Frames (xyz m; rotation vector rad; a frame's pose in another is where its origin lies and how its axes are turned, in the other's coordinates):
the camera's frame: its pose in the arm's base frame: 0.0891 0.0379 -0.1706 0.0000 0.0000 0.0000
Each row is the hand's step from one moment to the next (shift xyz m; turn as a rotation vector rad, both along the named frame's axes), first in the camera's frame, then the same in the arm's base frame.
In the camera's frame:
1: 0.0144 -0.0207 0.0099 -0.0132 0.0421 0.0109
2: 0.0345 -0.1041 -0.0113 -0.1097 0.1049 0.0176
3: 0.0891 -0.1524 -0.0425 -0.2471 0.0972 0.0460
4: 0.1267 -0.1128 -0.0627 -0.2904 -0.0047 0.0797
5: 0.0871 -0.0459 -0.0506 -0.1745 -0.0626 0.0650
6: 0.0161 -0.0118 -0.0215 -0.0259 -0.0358 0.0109
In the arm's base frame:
1: 0.0144 -0.0207 0.0099 -0.0132 0.0421 0.0109
2: 0.0345 -0.1041 -0.0113 -0.1097 0.1049 0.0176
3: 0.0891 -0.1524 -0.0425 -0.2471 0.0972 0.0460
4: 0.1267 -0.1128 -0.0627 -0.2904 -0.0047 0.0797
5: 0.0871 -0.0459 -0.0506 -0.1745 -0.0626 0.0650
6: 0.0161 -0.0118 -0.0215 -0.0259 -0.0358 0.0109

